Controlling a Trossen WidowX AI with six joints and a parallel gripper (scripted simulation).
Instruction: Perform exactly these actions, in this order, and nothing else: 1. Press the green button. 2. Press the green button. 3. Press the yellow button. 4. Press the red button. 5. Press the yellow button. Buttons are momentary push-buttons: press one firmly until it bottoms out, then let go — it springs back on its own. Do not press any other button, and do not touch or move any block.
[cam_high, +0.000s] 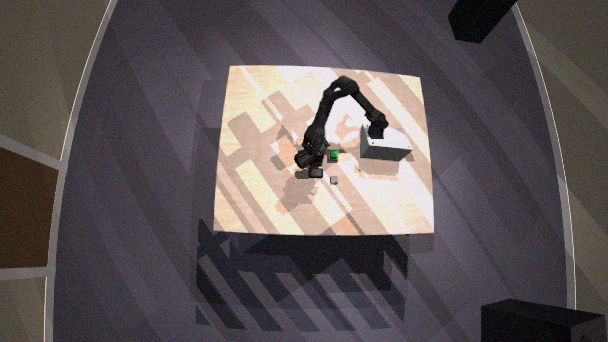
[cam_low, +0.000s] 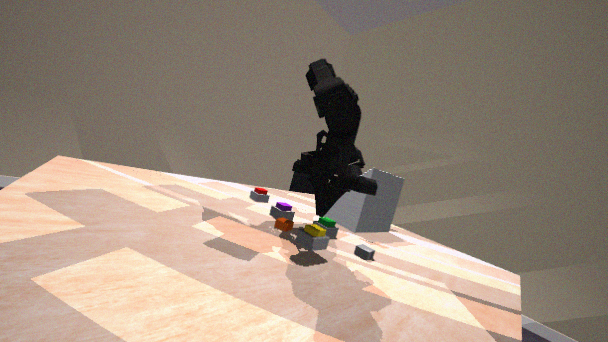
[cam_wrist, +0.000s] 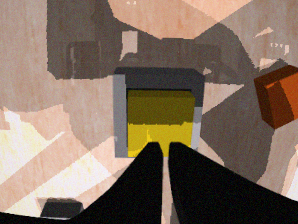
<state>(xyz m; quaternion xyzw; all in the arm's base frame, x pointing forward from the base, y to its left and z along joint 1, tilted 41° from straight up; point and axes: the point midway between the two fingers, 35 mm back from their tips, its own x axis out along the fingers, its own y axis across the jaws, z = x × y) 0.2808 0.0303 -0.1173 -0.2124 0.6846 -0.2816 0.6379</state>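
Now: gripper tip 30 mm above the yellow button. Round my gripper tip: orange block: 90 mm to the right, 50 mm below; then grey block: 90 mm behind, 70 mm to the left, 50 mm below; then green button: 100 mm behind, 50 mm to the right, 30 mm below.
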